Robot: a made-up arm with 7 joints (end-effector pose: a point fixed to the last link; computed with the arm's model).
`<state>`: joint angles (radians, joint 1 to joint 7).
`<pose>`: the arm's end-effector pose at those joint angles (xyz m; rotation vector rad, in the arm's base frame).
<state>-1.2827 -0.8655 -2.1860 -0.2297 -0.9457 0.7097 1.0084</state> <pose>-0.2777 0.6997 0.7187 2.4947 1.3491 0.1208</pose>
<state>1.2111 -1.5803 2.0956 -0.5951 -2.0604 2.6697 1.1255</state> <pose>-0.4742 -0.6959 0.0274 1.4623 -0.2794 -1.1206</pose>
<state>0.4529 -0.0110 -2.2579 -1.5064 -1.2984 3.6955 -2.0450</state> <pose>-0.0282 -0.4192 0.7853 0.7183 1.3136 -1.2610</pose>
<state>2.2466 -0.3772 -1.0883 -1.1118 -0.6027 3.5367 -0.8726</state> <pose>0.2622 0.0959 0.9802 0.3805 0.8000 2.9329</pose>
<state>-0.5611 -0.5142 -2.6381 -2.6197 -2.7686 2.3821 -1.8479</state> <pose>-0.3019 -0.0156 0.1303 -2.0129 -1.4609 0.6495</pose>
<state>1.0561 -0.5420 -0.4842 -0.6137 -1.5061 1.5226 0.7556</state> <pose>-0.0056 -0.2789 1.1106 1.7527 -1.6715 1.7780</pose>
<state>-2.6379 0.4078 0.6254 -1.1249 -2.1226 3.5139 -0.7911</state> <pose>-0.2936 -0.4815 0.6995 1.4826 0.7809 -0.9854</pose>
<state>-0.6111 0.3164 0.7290 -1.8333 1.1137 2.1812 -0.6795</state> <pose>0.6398 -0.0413 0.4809 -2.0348 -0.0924 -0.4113</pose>
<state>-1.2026 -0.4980 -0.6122 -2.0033 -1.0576 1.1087 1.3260</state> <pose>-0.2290 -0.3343 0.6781 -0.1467 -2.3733 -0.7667</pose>
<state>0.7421 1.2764 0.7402 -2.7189 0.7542 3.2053 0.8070</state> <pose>0.0185 0.2887 -0.0292 2.4492 -0.3387 -1.0569</pose>
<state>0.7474 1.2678 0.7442 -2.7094 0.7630 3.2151 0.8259</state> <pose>0.0198 0.2943 -0.0273 2.4642 -0.3691 -1.0339</pose>
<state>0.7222 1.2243 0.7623 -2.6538 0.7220 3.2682 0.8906</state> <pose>0.0406 0.3304 -0.0152 2.6011 -0.4685 -0.9890</pose>
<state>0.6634 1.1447 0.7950 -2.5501 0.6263 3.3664 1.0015</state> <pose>0.0875 0.3917 0.0193 2.8582 -0.6683 -0.9175</pose>
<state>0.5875 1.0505 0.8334 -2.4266 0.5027 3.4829 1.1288</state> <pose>0.1506 0.4488 0.0794 -2.6838 0.8070 0.7049</pose>
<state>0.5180 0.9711 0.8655 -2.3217 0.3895 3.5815 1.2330</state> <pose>0.2066 0.4803 0.1437 -2.4053 0.8613 0.5270</pose>
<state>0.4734 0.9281 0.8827 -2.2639 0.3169 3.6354 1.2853</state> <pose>0.2388 0.4897 0.1831 -2.2458 0.8663 0.4373</pose>
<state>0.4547 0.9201 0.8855 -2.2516 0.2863 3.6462 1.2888</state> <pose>0.2496 0.4893 0.1917 -2.2109 0.8497 0.4119</pose>
